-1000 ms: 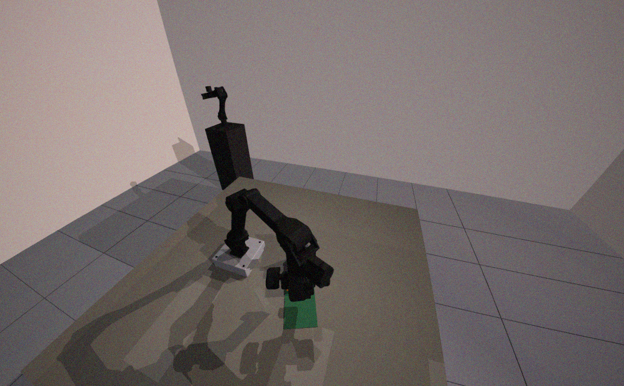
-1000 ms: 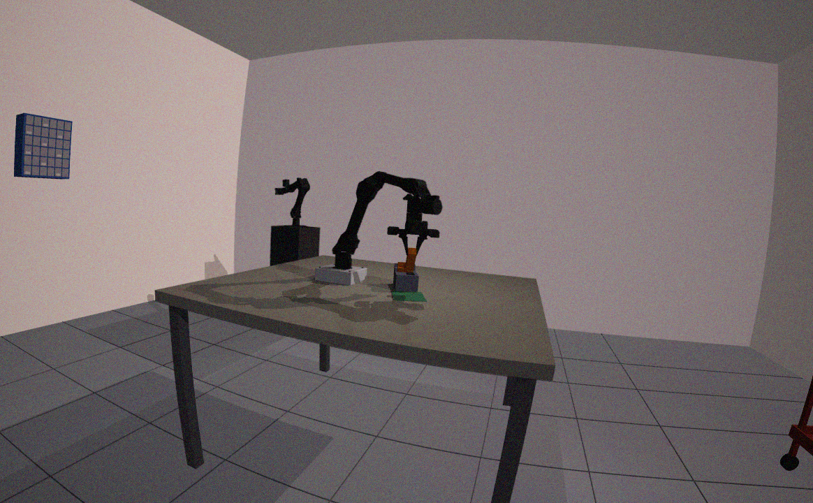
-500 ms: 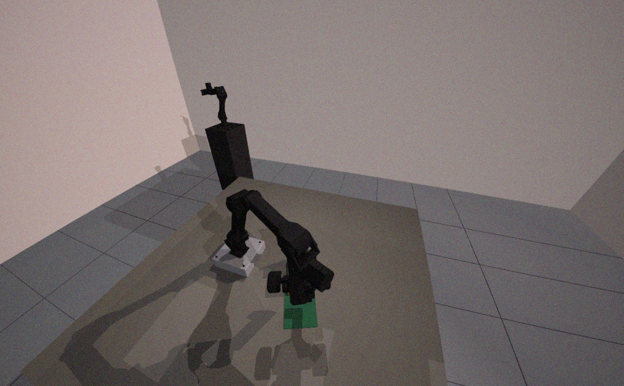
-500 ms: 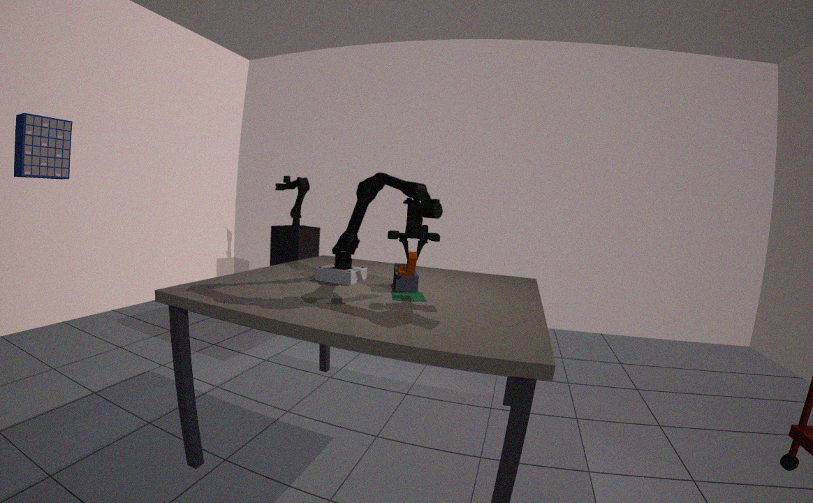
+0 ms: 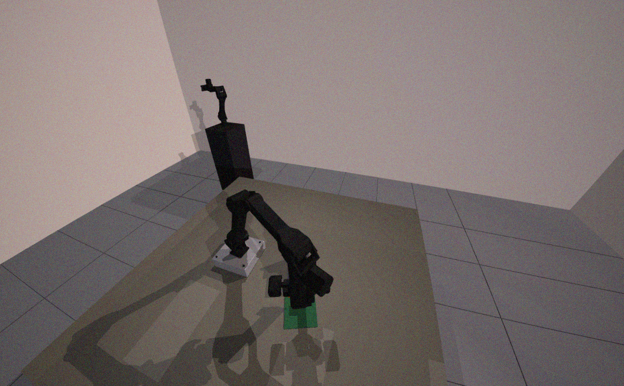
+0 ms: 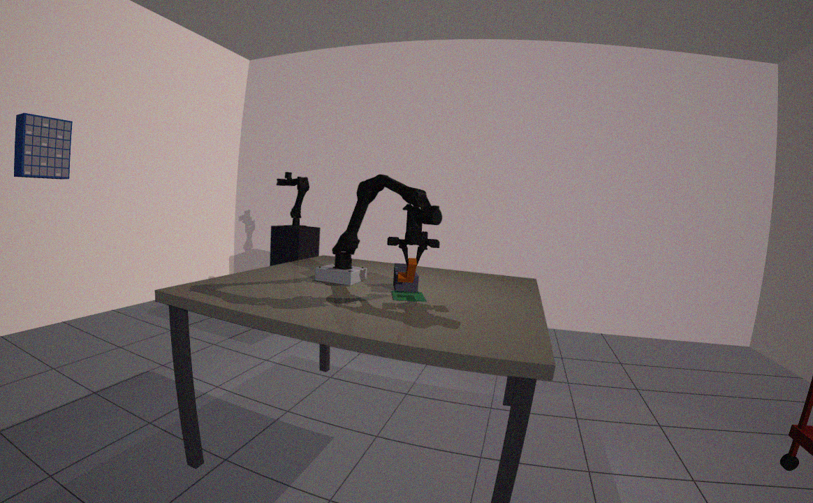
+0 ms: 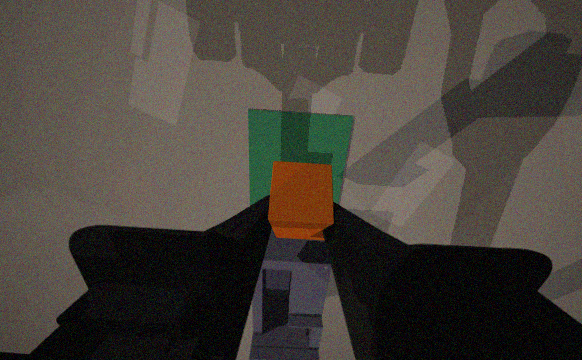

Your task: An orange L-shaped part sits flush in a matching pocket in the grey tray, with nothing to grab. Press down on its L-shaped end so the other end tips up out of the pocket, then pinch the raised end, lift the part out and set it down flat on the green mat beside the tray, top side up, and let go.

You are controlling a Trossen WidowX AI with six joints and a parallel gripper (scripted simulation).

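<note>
Right now my gripper tip is 130 mm above the green mat, 20 mm to the right of it and 10 mm past it. Round my gripper tip: orange L-shaped part (30 mm below, 30 mm behind, 20 mm to the left).
</note>
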